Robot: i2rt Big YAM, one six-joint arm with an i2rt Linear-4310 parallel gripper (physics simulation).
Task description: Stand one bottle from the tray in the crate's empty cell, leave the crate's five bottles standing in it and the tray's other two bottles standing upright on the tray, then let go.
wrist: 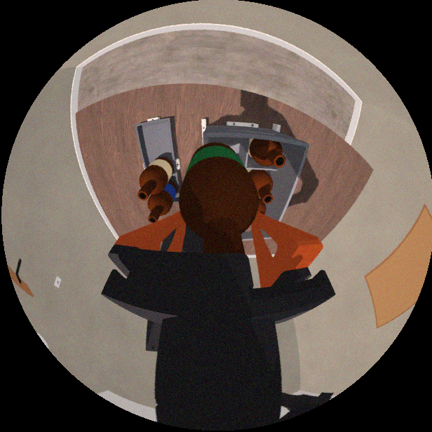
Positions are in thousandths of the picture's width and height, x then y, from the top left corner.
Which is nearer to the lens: the blue-labelled bottle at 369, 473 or the green-labelled bottle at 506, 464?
The green-labelled bottle.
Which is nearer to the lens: the blue-labelled bottle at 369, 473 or the cream-banded bottle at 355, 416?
The cream-banded bottle.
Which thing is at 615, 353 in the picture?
A brown bottle.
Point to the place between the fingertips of my gripper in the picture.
506, 497
